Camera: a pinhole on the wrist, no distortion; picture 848 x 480 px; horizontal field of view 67.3 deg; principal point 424.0 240.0 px. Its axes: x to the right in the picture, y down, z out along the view. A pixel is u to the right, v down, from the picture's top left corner.
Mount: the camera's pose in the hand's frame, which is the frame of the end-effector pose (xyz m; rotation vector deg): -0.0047 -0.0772 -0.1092 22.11 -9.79 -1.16
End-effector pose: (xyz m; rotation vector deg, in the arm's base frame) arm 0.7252 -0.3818 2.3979 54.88 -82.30 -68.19
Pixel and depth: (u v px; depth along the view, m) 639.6 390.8 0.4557
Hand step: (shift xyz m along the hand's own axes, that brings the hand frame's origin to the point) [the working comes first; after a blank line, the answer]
In the camera's frame: 0.1542 0.1079 0.4557

0.0686 -0.1552 0.3721
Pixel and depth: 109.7 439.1 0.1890
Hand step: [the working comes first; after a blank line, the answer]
In the camera's frame: -0.0933 0.0591 0.1890

-0.1294 -0.0881 0.0703
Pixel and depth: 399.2 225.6 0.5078
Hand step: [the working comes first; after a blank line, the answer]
In the camera's frame: -0.0198 -0.0115 0.5078

-0.1102 -0.2761 0.3465
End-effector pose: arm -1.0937 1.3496 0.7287 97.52 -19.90 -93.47
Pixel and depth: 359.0 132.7 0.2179
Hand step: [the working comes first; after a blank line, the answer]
In the camera's frame: -0.0222 -0.0367 0.2179

-0.0631 -0.1913 0.0722
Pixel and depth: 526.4 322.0 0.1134
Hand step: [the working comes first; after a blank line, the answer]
In the camera's frame: 0.0182 0.0146 0.1134

-0.0062 -0.1069 0.0027
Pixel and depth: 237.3 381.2 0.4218
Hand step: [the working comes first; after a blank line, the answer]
In the camera's frame: -0.1236 0.0935 0.4218

-0.1993 -0.1414 0.2907
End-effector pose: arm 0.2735 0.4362 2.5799 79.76 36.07 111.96
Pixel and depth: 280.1 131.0 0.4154
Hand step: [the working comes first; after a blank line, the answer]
In the camera's frame: -0.0938 -0.0711 0.4154

-0.1667 -0.2930 0.2278
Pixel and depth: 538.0 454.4 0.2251
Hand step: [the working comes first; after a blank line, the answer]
In the camera's frame: 0.0403 0.0758 0.2251

-0.0042 -0.0930 0.1312
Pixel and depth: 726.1 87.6 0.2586
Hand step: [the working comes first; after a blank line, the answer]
In the camera's frame: 0.1226 -0.0619 0.2586

0.0731 -0.2373 0.1233
